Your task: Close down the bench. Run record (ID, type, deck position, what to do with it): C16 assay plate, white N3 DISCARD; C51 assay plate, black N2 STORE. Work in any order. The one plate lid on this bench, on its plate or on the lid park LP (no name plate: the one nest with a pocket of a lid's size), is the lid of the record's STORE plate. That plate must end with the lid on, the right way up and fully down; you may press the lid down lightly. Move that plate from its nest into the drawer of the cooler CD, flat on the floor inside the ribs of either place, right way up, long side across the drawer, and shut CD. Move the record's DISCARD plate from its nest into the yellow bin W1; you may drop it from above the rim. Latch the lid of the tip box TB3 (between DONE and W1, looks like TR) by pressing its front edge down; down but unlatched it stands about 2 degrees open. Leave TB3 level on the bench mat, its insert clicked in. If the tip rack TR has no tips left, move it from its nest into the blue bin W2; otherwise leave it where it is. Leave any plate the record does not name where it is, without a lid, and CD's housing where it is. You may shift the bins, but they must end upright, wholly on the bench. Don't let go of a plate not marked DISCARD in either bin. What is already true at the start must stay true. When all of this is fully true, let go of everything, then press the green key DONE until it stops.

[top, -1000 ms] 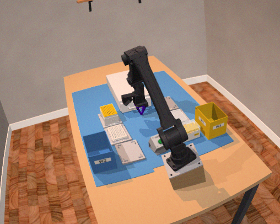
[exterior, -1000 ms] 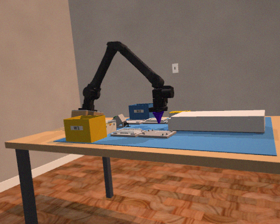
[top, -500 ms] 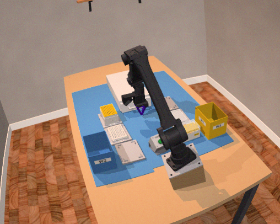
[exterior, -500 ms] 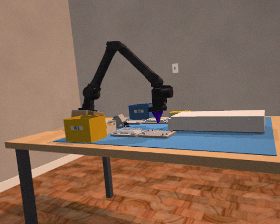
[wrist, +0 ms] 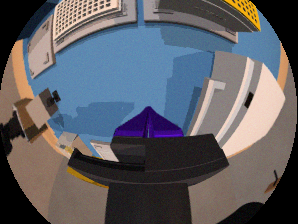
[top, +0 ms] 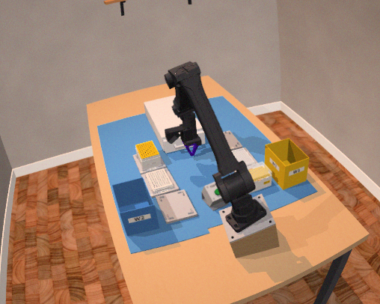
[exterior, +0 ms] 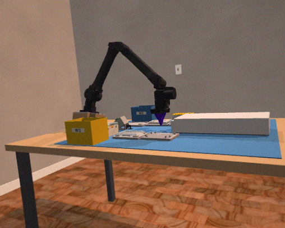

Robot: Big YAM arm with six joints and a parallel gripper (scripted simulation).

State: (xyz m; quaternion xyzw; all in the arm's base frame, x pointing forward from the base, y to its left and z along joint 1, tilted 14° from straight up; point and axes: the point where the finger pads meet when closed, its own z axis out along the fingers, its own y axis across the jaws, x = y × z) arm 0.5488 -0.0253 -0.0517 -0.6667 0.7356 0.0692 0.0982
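Right now my hand is 8 cm past the white assay plate, 19 cm to the right of it and 2 cm above it. Also, from my hand: tip rack TR (8 cm ahead, 17 cm to the left, 2 cm above); plate lid (19 cm ahead, 2 cm to the right, 1 cm below); name plate N1 (2 cm ahead, 18 cm to the left, 3 cm below).
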